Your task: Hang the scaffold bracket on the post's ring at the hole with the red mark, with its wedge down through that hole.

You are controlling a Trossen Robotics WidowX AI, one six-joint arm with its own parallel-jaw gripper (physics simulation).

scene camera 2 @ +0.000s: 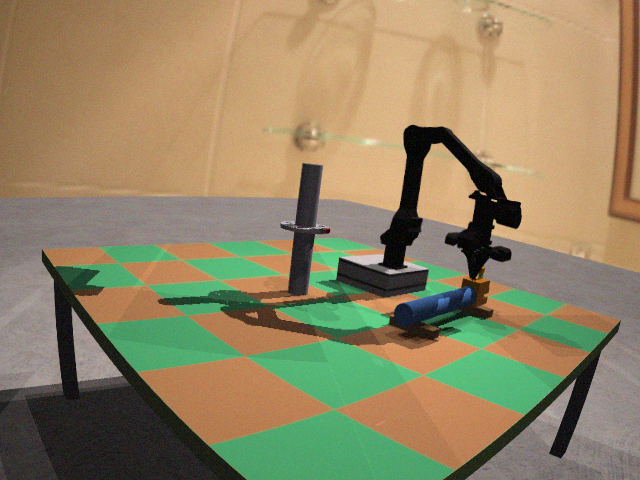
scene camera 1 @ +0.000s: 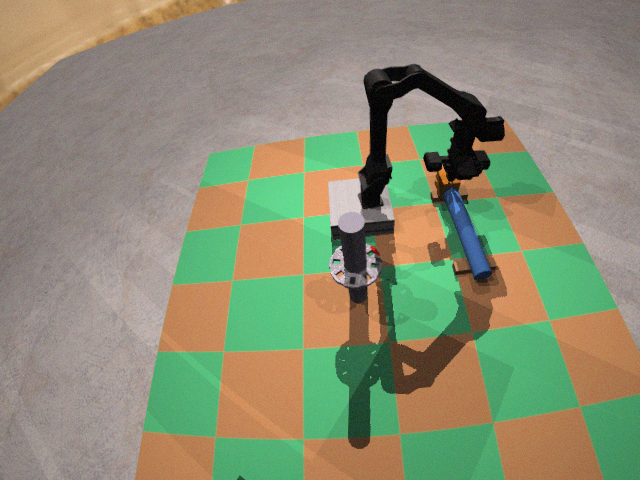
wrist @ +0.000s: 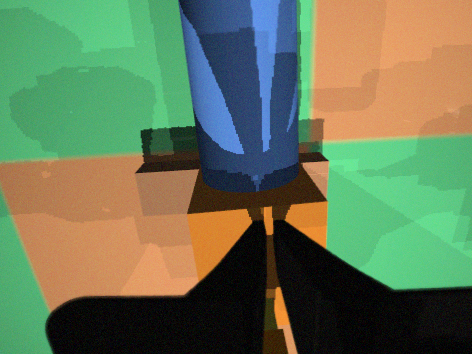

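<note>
The scaffold bracket, a blue tube [scene camera 1: 467, 235] [scene camera 2: 433, 305] [wrist: 245, 100] with an orange head [scene camera 1: 442, 181] [scene camera 2: 481, 293] [wrist: 215, 235], lies on two low brown rests. Its wedge [scene camera 2: 482, 273] sticks up at the head; in the wrist view the fingers hide much of it. My gripper [scene camera 1: 452, 179] [scene camera 2: 474, 279] [wrist: 268, 230] points down at the orange head. Its fingers are nearly together, with a narrow empty gap between the tips. The upright grey post [scene camera 1: 353, 250] [scene camera 2: 308, 198] bears a pale holed ring [scene camera 1: 335, 268] [scene camera 2: 317, 229] with a red mark [scene camera 1: 374, 250] [scene camera 2: 327, 230] on the arm-base side.
The arm's grey base block [scene camera 1: 343, 198] [scene camera 2: 356, 276] stands behind the post in scene camera 1. The brown rests [scene camera 1: 460, 269] [scene camera 2: 422, 329] [wrist: 167, 192] lie under the tube. The table top [scene camera 1: 263, 315] [scene camera 2: 222, 397] is a green and orange chequerboard.
</note>
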